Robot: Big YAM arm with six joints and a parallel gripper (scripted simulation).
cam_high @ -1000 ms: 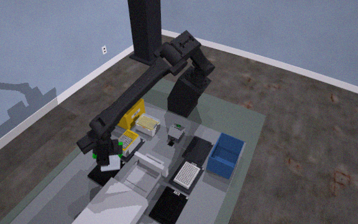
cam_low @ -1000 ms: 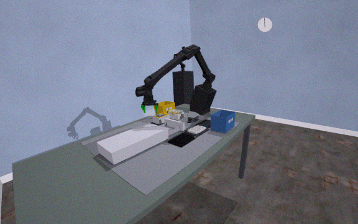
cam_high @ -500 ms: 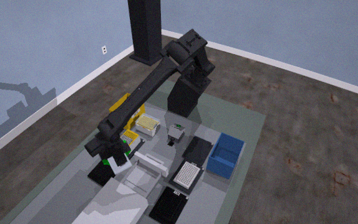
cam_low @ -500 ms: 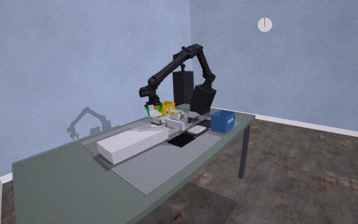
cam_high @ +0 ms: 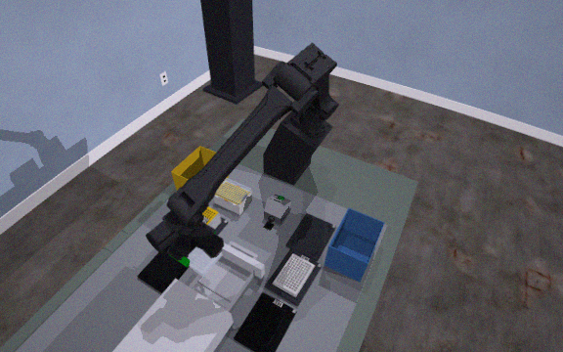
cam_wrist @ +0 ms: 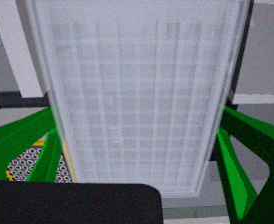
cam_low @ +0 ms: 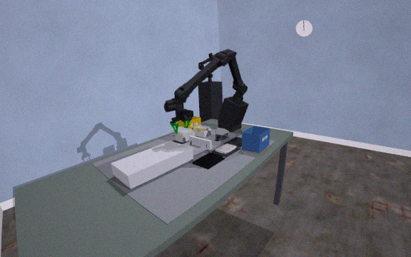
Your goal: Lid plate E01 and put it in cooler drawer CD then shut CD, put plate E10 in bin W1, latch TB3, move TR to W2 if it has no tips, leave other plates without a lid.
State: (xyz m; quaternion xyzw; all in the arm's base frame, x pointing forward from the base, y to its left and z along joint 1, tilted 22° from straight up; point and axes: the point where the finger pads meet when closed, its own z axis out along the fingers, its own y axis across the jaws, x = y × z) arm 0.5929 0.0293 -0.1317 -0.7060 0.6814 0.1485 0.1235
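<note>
The cooler drawer lies 1 cm ahead of my hand, 7 cm to the left of it and 11 cm below it. The rest, counted from my hand: black nest: 5 cm ahead, 12 cm to the right, 13 cm below; then plate lid: right at my hand; then clear plate: right at my hand.
</note>
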